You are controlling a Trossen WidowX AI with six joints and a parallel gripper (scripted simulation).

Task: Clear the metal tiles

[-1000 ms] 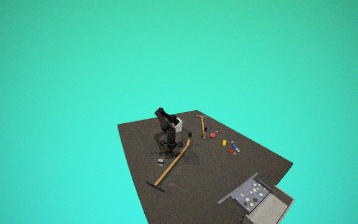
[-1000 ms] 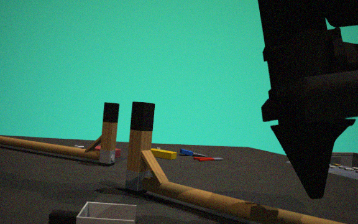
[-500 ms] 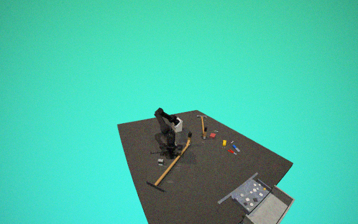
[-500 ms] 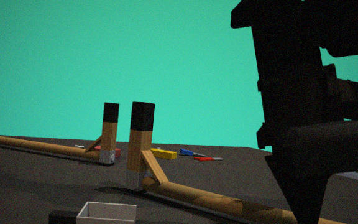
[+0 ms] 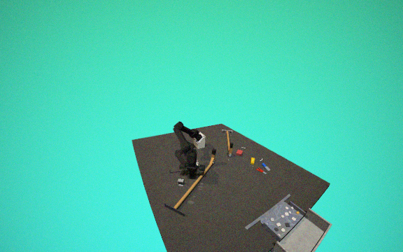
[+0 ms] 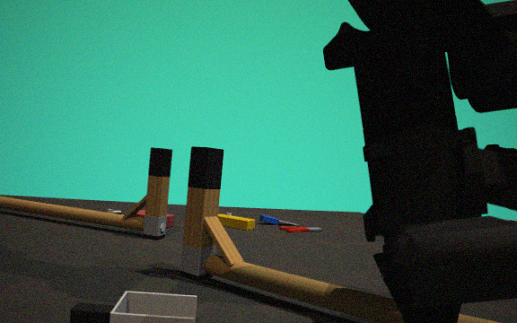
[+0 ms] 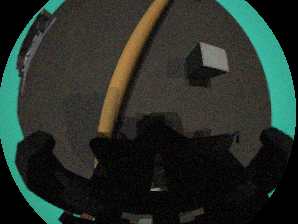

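Right now my gripper tip is 6 cm short of the long scraper, 2 cm to the right of it and 5 cm below it. The rest, counted from my gripper tip: small grey box (3 cm ahead, 10 cm to the right, 1 cm above); red tool (17 cm ahead, 57 cm to the left, 1 cm below); red block (15 cm behind, 57 cm to the left).
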